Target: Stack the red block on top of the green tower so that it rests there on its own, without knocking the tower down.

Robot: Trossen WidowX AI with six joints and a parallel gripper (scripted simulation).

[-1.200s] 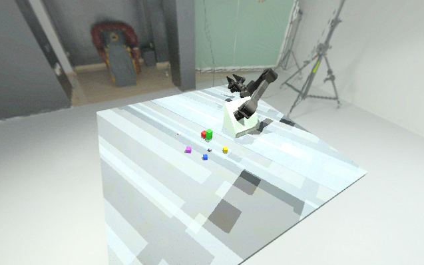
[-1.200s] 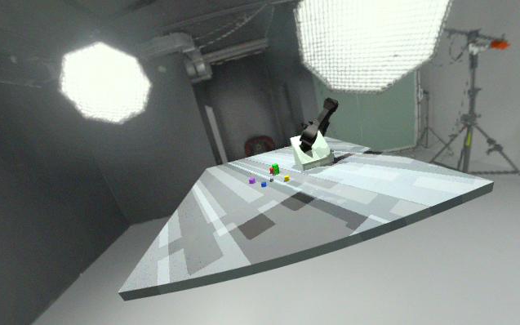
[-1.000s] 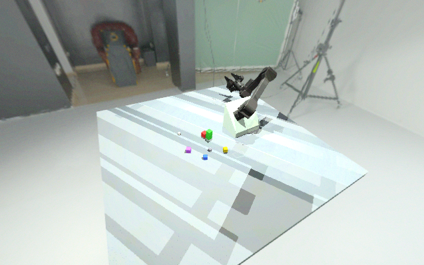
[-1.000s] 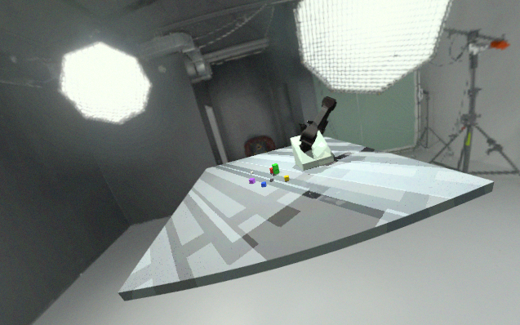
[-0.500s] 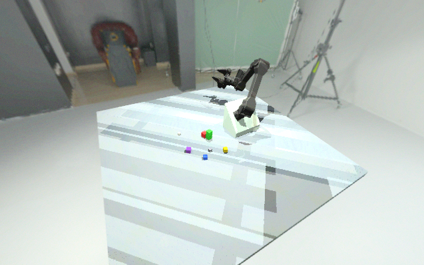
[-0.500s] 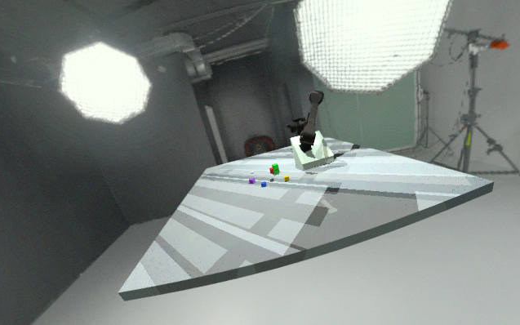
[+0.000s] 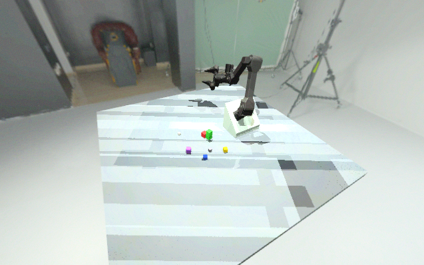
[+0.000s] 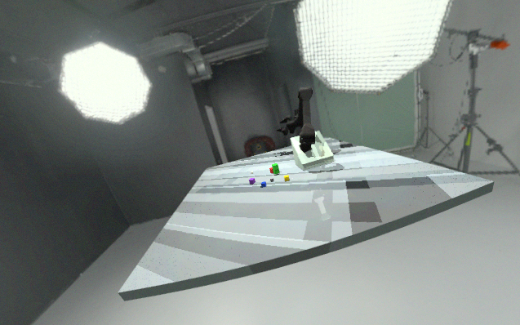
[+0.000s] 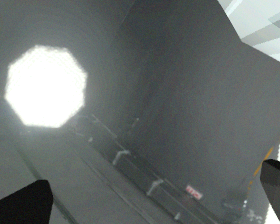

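My gripper tip is now 320 mm to the right of the red block, 240 mm above it and 220 mm short of it. From my gripper tip the other things lie so: yellow block: 500 mm to the left, 240 mm below, 200 mm ahead; then purple block: 380 mm to the left, 380 mm ahead, 240 mm below; then small white cube: 340 mm ahead, 250 mm below, 210 mm to the left.
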